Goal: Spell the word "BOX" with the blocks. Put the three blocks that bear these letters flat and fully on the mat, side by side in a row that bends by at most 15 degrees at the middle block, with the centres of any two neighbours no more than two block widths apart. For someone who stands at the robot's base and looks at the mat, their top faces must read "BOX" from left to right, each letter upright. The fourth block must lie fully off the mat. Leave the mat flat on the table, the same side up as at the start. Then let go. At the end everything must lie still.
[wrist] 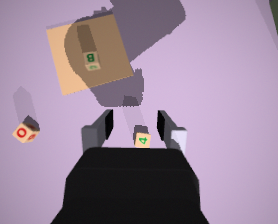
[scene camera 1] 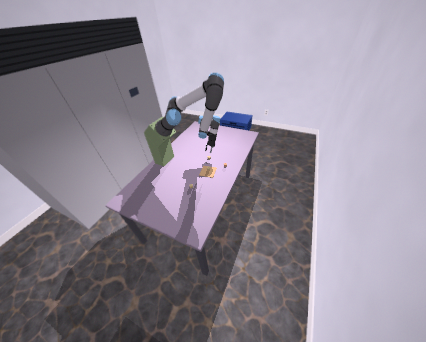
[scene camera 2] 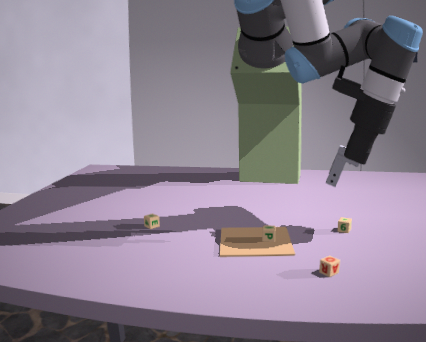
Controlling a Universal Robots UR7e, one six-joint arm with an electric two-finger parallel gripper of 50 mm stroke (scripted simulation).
Labels:
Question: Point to a tan mat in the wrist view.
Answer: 68, 43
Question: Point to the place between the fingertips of my gripper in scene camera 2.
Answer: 332, 179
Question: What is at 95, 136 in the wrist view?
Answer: My gripper.

